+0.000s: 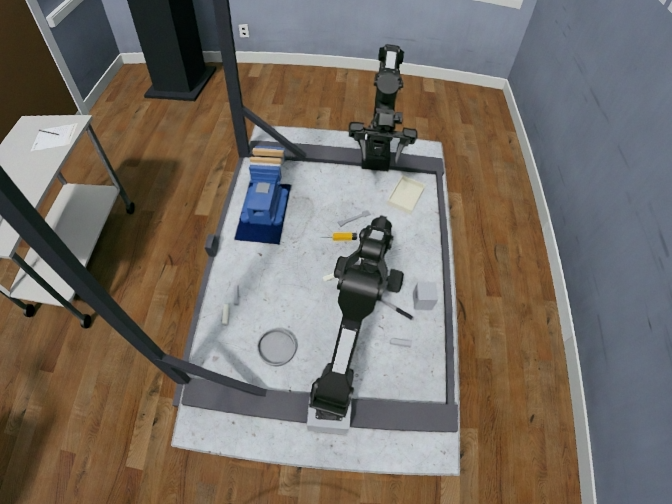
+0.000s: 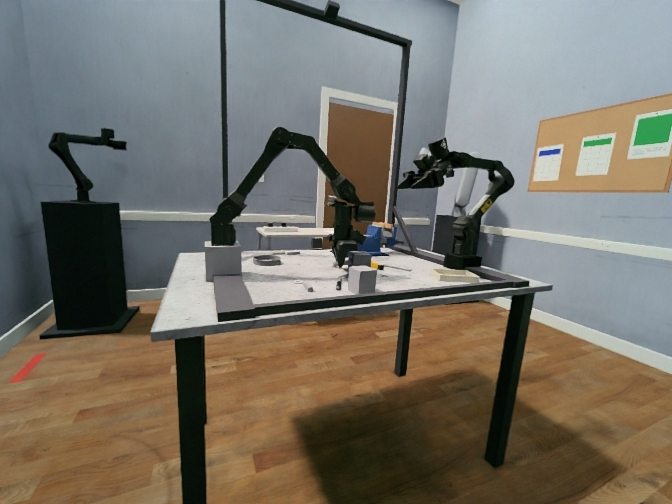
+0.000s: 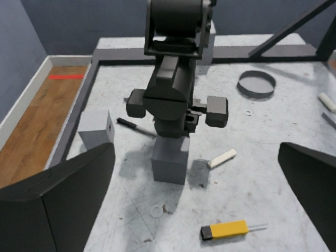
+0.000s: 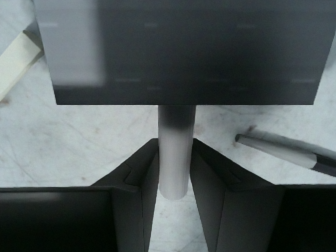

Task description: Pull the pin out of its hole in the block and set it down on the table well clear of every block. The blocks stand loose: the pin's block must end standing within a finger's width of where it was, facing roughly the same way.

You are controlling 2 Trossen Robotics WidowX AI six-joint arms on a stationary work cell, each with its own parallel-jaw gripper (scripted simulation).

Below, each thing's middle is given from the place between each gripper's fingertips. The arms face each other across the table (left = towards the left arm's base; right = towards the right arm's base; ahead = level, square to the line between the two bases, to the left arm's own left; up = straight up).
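Labels:
Dark grey block (image 4: 92,59): 20 mm below my right hand (image 2: 339,266), 60 mm to the left of it. Also from my right hand: lighter grey block (image 2: 362,279), 30 mm below, 170 mm ahead; cream tray (image 1: 406,192), 60 mm below, 90 mm ahead, 400 mm to the left; round dish (image 1: 276,345), 60 mm below, 210 mm behind, 220 mm to the right.
From my left hand (image 1: 380,162): dark grey block, 280 mm below, 30 mm ahead, 210 mm to the right; lighter grey block, 290 mm below, 190 mm ahead, 260 mm to the right; cream tray, 320 mm below, 110 mm ahead, 140 mm to the left; round dish, 320 mm below, 190 mm behind, 490 mm to the right.

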